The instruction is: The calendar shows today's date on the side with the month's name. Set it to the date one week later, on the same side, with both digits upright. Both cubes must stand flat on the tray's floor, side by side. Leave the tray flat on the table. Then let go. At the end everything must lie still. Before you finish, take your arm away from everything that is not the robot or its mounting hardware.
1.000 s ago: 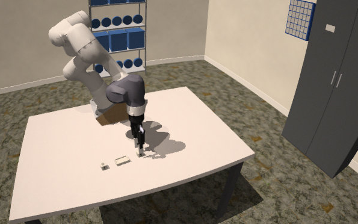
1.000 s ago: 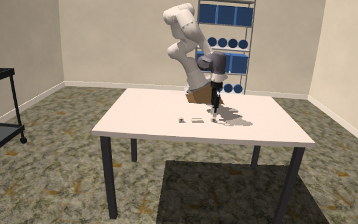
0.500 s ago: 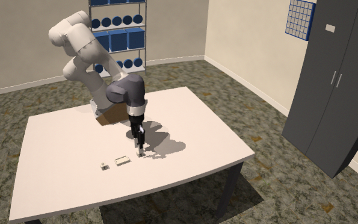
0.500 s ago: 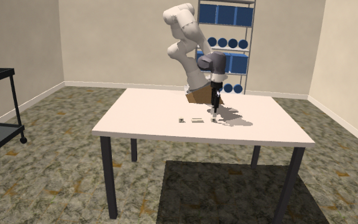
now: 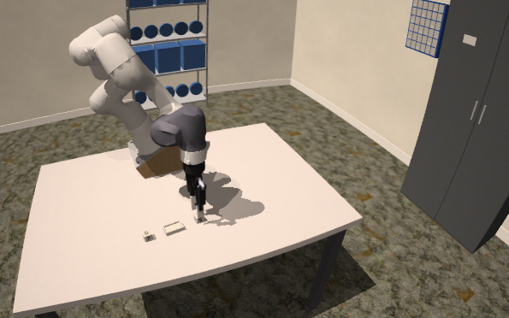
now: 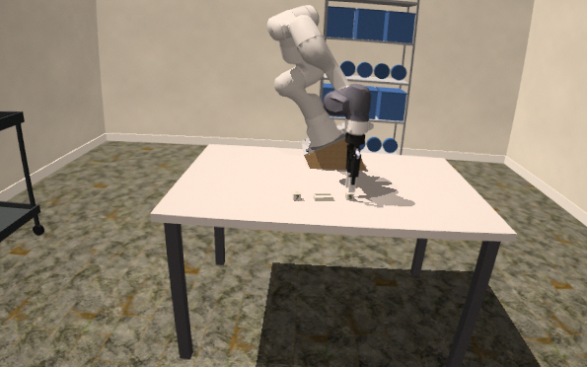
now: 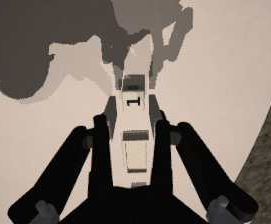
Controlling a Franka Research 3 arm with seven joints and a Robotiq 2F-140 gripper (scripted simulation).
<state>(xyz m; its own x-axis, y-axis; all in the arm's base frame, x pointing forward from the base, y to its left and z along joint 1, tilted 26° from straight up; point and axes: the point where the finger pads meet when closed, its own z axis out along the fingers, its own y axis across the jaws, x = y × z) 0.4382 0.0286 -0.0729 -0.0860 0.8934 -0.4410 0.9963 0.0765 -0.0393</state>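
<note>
My hand is 60 mm above the cube. From my hand the other things lie so: grey tray (110 mm to the right, 60 mm below, 10 mm ahead).
</note>
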